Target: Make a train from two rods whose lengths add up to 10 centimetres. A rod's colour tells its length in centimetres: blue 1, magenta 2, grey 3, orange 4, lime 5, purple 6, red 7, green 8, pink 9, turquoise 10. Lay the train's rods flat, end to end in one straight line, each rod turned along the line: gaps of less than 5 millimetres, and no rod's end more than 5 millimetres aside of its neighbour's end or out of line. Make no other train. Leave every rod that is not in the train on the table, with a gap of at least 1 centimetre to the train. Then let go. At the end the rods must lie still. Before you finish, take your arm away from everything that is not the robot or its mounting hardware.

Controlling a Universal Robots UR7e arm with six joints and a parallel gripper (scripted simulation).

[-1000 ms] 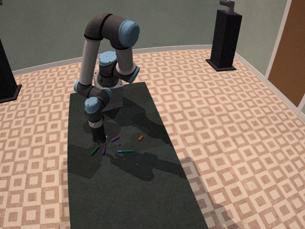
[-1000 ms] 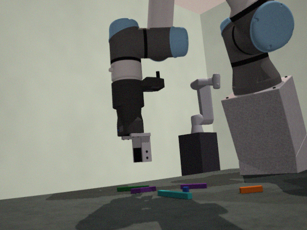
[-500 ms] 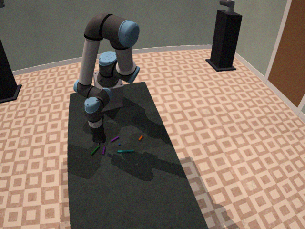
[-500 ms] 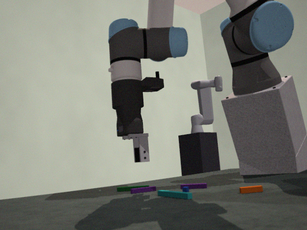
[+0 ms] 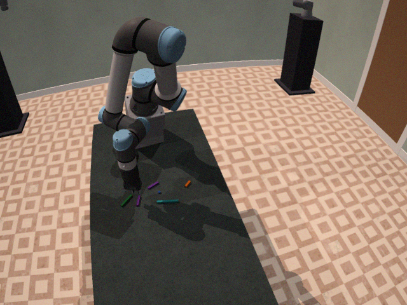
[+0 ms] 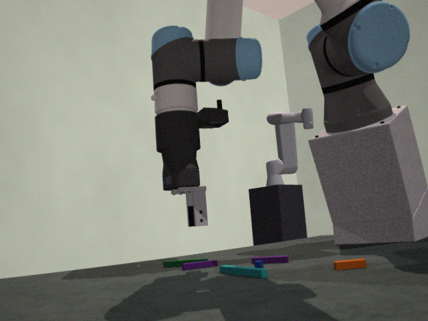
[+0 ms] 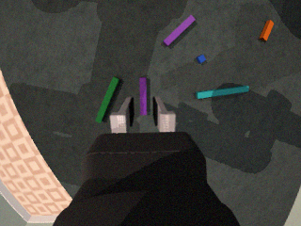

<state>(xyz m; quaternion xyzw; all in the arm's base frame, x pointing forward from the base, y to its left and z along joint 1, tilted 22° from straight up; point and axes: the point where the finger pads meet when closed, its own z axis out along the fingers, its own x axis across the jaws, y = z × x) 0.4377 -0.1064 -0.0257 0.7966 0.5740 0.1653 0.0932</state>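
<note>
Now: the purple rod 8 cm below my hand. Also, from my hand: turquoise rod (13 cm to the left, 8 cm below, 4 cm ahead); then small blue rod (11 cm to the left, 8 cm below, 3 cm behind); then green rod (8 cm below, 6 cm to the right, 1 cm behind).
</note>
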